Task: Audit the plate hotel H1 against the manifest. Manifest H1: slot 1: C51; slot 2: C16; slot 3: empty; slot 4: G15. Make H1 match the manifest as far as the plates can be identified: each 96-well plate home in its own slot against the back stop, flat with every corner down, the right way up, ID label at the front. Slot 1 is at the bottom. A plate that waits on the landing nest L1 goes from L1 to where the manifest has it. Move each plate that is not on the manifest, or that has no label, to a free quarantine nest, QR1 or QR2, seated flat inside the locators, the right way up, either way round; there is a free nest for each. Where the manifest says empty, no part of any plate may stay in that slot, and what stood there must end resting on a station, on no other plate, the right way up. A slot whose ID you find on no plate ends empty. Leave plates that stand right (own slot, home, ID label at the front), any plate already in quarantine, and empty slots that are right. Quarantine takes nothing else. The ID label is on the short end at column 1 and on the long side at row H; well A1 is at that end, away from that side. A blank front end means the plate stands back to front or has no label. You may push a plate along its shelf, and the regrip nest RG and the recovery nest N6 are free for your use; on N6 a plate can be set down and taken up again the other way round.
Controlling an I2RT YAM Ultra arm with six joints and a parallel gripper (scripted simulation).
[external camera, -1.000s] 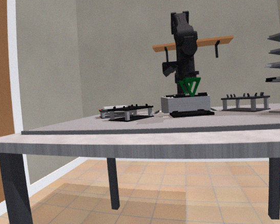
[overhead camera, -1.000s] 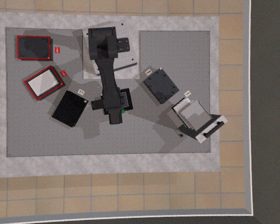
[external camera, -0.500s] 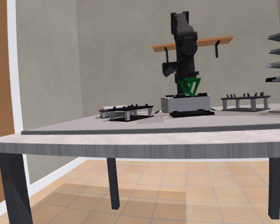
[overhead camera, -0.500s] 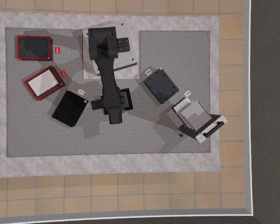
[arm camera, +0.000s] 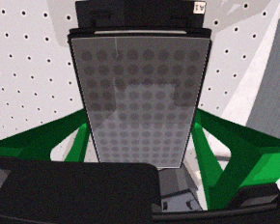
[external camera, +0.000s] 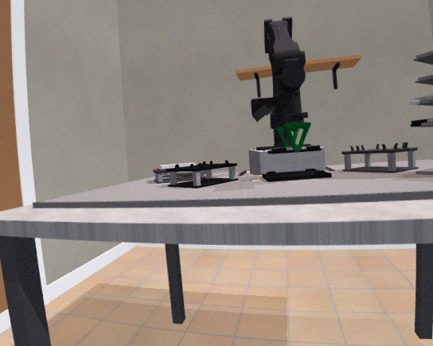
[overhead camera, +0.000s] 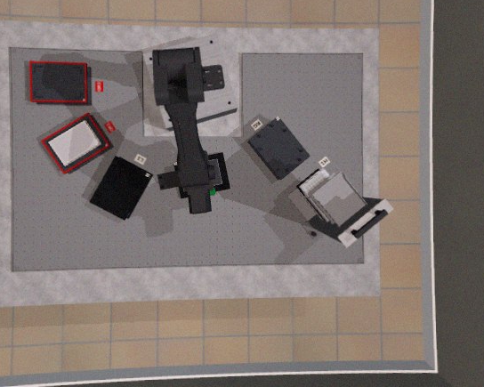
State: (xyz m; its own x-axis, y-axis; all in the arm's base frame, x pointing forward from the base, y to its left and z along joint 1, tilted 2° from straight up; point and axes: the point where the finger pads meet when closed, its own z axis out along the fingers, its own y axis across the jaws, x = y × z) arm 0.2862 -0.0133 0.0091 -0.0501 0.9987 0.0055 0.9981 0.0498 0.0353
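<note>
The recovery nest N6 is 7 cm below my hand. The rest, counted from my hand: regrip nest RG (5 cm behind, 25 cm to the left, 2 cm below); landing nest L1 (25 cm to the right, 3 cm below); white plate (16 cm behind, 37 cm to the right, 3 cm below).
</note>
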